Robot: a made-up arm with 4 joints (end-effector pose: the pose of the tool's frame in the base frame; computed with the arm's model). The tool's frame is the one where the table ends.
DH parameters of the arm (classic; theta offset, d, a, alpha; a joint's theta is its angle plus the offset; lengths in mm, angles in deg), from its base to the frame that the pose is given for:
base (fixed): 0 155 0 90
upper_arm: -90 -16 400 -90
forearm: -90 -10 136 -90
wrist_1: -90 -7 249 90
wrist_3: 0 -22 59 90
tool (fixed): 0 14 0 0
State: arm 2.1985 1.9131 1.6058 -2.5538
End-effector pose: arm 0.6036 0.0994 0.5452 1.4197 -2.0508 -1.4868
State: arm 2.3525 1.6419 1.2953 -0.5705
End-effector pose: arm 0.5514 -0.0045 0.7700 1.6619 -1.1911 0.4729
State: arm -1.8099 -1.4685 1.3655 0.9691
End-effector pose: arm 0.0152 -0.0613 0.1221 -1.5963 1.1756 -0.5165
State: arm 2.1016 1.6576 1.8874 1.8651
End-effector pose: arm 0.7065 0.1007 0.4453 0.8055 1.3413 1.5126
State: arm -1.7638 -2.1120 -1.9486 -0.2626
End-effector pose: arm -0.5201 -0.0322 0.3596 -0.2320 -1.9091 -1.6828
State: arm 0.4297 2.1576 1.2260 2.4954
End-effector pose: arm 0.3126 0.2381 -0.4303 -0.9539 -1.6213 -1.8836
